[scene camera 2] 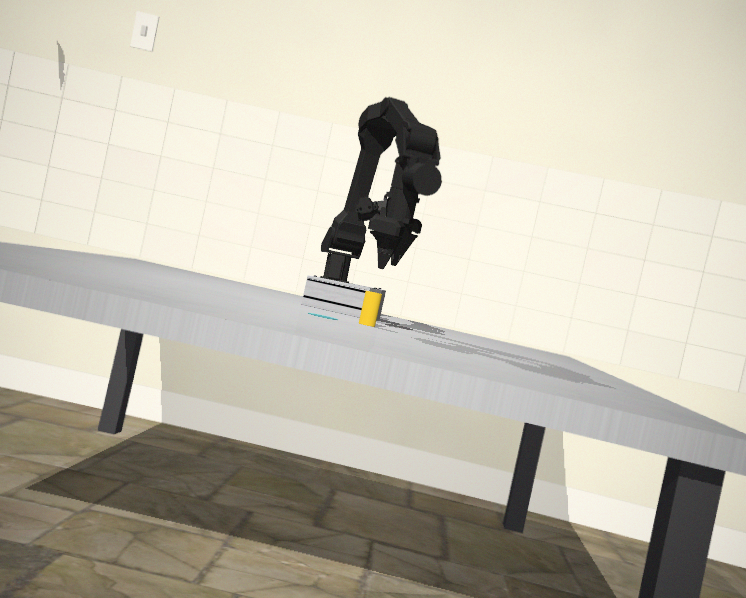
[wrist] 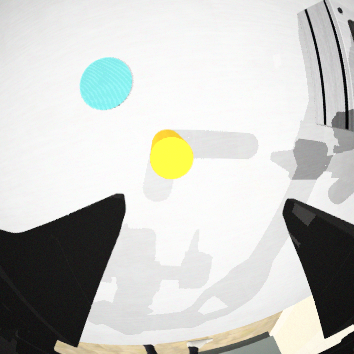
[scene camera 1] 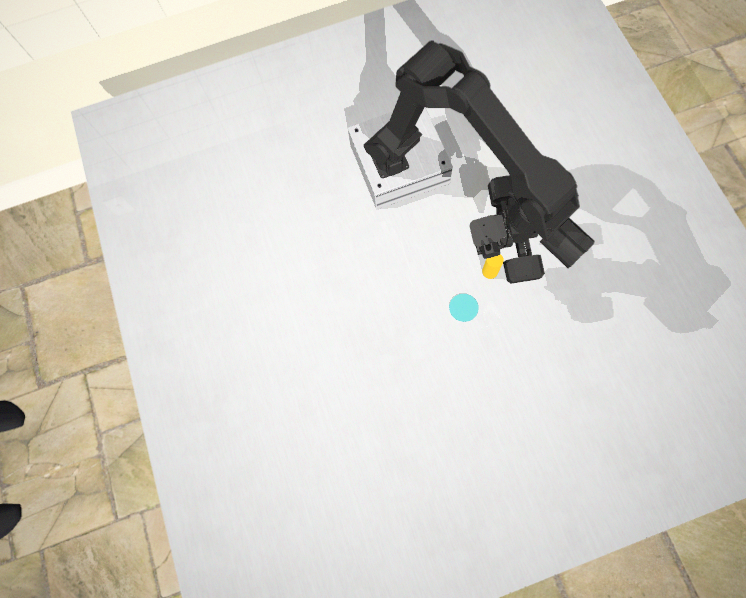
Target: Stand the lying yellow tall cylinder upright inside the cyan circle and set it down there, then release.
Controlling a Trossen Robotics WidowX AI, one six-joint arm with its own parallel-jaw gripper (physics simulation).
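Pixels of known places: gripper, fingertip midpoint: (scene camera 2: 387, 267) (wrist: 208, 204); arm's base, link origin: (scene camera 2: 334, 280) (scene camera 1: 389, 161).
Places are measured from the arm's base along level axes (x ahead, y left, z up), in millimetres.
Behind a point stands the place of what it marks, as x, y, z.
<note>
The yellow tall cylinder (scene camera 1: 491, 267) @[295, 97, -7] (scene camera 2: 371, 308) @[301, 112, -35] (wrist: 171, 158) @[284, 110, -4] stands upright on the table, outside the cyan circle and a short way from it. The cyan circle (scene camera 1: 463, 307) @[335, 26, -69] (scene camera 2: 323, 316) @[347, 28, -68] (wrist: 106, 83) @[334, 28, -69] is flat on the table, with no object on it. My gripper (scene camera 1: 506, 254) @[272, 124, 51] (scene camera 2: 387, 266) @[272, 124, 51] (wrist: 208, 204) @[272, 124, 51] is open and empty, pointing down from above the cylinder's top. In the wrist view the cylinder shows ahead of the fingertips, left of the middle between them. In scene camera 1 the gripper partly hides the cylinder's top.
The arm's pale base block (scene camera 1: 414, 189) @[63, 31, -38] (scene camera 2: 335, 294) @[63, 15, -30] (wrist: 320, 65) @[63, 32, -48] sits on the grey-white table (scene camera 1: 280, 373) @[323, -368, -69] (scene camera 2: 205, 299) @[580, -138, -70], behind the circle and cylinder as seen in scene camera 2. A tiled wall (scene camera 2: 249, 149) rises behind the table. The arm's shadows fall across the table.
</note>
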